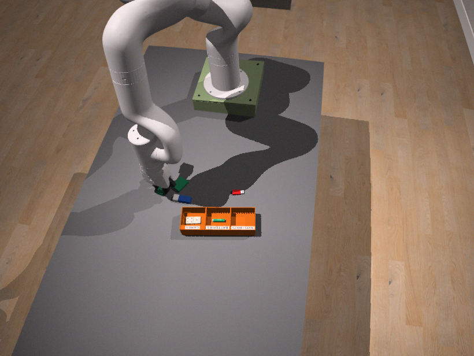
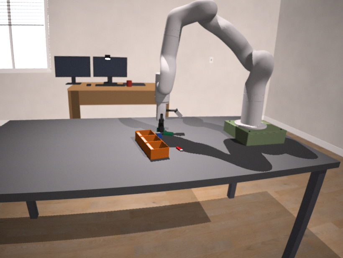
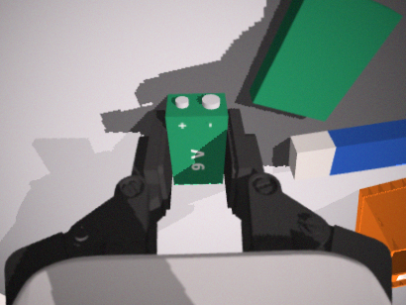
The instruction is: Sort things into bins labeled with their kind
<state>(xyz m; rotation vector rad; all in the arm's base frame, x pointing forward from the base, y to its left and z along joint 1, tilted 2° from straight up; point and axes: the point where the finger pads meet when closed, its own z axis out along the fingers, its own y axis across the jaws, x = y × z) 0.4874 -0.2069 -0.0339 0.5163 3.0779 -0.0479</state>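
My hand is 1 cm past the green 9 V battery and 1 cm above it. Also, from my hand: green block 6 cm to the left, 2 cm below, 2 cm behind; then eraser 7 cm to the left, 4 cm ahead, 2 cm below; then white domino 12 cm to the left, 12 cm ahead, 1 cm below.
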